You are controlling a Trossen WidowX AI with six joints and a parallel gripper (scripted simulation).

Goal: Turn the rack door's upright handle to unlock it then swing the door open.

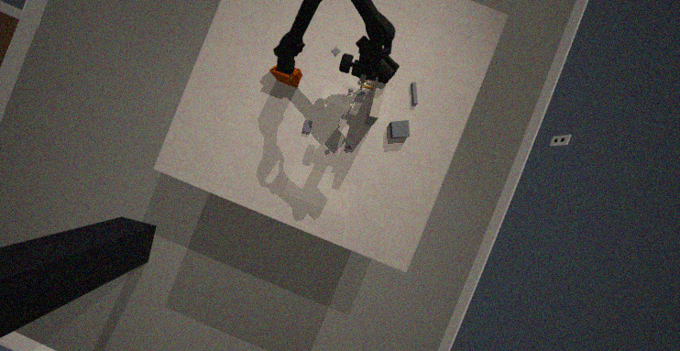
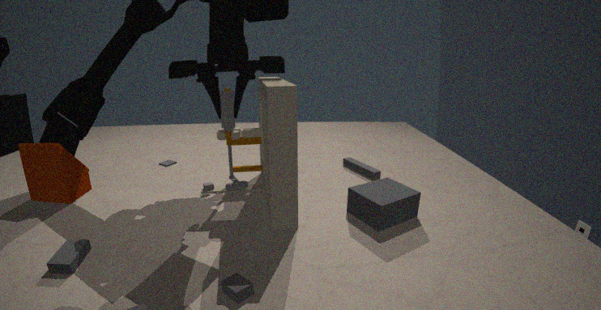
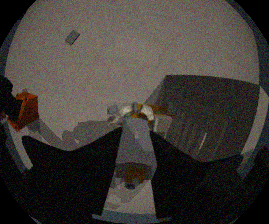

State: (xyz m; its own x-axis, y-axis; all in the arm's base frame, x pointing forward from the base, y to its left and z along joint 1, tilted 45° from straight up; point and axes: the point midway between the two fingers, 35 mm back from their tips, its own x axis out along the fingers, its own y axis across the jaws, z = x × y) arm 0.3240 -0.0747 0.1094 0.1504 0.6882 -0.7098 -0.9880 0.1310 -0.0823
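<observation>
My gripper tip is now 10 mm to the left of the upright orange handle and 20 mm above it. Round my gripper tip: grey bar (250 mm ahead, 30 mm to the left, 110 mm below); grey box (220 mm ahead, 150 mm to the right, 100 mm below).
</observation>
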